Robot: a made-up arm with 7 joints.
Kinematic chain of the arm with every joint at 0, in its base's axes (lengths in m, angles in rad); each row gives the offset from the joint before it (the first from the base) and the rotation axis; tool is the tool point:
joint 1: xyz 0 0 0 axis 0 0.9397 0.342
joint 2: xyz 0 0 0 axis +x
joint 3: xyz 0 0 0 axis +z
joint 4: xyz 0.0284 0 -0.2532 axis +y
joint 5: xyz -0.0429 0 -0.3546 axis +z
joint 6: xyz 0 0 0 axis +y
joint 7: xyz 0 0 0 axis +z
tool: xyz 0 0 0
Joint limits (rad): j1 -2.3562..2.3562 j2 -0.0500..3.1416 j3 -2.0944..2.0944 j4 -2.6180..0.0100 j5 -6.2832..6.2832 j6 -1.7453..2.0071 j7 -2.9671..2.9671
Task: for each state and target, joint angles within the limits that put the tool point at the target. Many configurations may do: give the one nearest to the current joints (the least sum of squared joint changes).
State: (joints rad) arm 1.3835 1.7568 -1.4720 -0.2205 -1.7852 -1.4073 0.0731
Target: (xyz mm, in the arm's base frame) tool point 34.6 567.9 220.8
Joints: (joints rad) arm 1.1950 2.0046 -1.5462 -0.0818 -1.7852 -1.4073 0.0731
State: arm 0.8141 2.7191 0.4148 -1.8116 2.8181 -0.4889 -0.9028
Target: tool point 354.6 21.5 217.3
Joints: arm 0.2897 2.2215 0.7201 -1.9079 2.8181 -0.4889 -0.9028
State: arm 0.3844 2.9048 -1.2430 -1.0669 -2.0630 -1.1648 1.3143
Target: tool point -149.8 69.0 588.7
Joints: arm -0.2943 3.0966 -1.2823 -0.1417 -2.0630 -1.1648 1.3143
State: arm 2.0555 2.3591 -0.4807 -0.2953 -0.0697 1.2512 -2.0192
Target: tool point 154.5 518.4 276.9
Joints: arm 1.1682 2.1992 -0.4391 0.0082 -0.0697 1.2512 -2.0192
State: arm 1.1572 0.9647 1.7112 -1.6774 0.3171 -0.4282 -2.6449
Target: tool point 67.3 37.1 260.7
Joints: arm 0.8784 1.3295 2.0944 -2.5128 0.3171 -0.4282 -2.6449
